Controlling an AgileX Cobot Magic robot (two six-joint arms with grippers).
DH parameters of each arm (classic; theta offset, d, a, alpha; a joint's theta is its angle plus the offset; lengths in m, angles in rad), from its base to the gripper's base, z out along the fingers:
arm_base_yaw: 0 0.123 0 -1.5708
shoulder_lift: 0.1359 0 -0.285 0
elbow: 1.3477 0 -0.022 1.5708
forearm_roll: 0 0.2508 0 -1.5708
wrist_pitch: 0 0 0.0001 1.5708
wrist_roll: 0 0.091 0 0
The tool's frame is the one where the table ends.
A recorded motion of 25 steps. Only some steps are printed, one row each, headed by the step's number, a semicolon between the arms.
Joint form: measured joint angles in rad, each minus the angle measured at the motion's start. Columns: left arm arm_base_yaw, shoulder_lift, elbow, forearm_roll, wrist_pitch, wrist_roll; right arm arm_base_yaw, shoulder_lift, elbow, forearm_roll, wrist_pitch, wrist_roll.
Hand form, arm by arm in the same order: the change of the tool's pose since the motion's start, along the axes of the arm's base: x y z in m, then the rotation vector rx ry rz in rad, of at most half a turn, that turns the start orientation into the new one. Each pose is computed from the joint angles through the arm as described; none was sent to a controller.
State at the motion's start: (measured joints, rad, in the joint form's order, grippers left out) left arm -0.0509 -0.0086 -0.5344 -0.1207 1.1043 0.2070; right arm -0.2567 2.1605 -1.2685 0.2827 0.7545 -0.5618
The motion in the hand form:
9: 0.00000 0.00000 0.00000 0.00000 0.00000 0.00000; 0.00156 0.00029 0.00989 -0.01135 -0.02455 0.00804
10: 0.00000 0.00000 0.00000 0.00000 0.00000 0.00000; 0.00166 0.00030 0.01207 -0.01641 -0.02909 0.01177
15: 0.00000 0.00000 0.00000 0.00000 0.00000 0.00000; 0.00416 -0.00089 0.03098 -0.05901 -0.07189 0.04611
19: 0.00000 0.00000 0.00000 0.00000 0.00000 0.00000; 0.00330 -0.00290 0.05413 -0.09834 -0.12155 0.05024
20: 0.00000 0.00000 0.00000 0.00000 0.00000 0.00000; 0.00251 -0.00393 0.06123 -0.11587 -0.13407 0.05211
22: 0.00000 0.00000 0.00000 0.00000 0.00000 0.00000; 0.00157 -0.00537 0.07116 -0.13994 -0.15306 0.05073
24: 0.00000 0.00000 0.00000 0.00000 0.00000 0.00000; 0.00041 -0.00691 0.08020 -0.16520 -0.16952 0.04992
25: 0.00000 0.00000 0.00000 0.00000 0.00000 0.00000; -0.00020 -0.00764 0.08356 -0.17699 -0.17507 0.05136
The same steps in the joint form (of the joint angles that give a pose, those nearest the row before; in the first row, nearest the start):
9: 0.0000 0.0000 0.0000 0.0000 0.0000 0.0000; 0.0028 -0.0245 -0.0030 -0.0071 0.0010 0.0000
10: 0.0000 0.0000 0.0000 0.0000 0.0000 0.0000; 0.0038 -0.0304 -0.0030 -0.0125 0.0010 0.0010
15: 0.0000 0.0000 0.0000 0.0000 0.0000 0.0000; 0.0090 -0.0750 -0.0139 -0.0553 0.0044 0.0018
19: 0.0000 0.0000 0.0000 0.0000 0.0000 0.0000; 0.0090 -0.1359 -0.0140 -0.0906 0.0044 0.0203
20: 0.0000 0.0000 0.0000 0.0000 0.0000 0.0000; 0.0090 -0.1548 -0.0140 -0.1100 0.0053 0.0309
22: 0.0000 0.0000 0.0000 0.0000 0.0000 0.0000; 0.0090 -0.1805 -0.0150 -0.1362 0.0052 0.0484
24: 0.0000 0.0000 0.0000 0.0000 0.0000 0.0000; 0.0090 -0.2040 -0.0159 -0.1648 0.0052 0.0666
25: 0.0000 0.0000 0.0000 0.0000 0.0000 0.0000; 0.0090 -0.2130 -0.0159 -0.1787 0.0052 0.0735

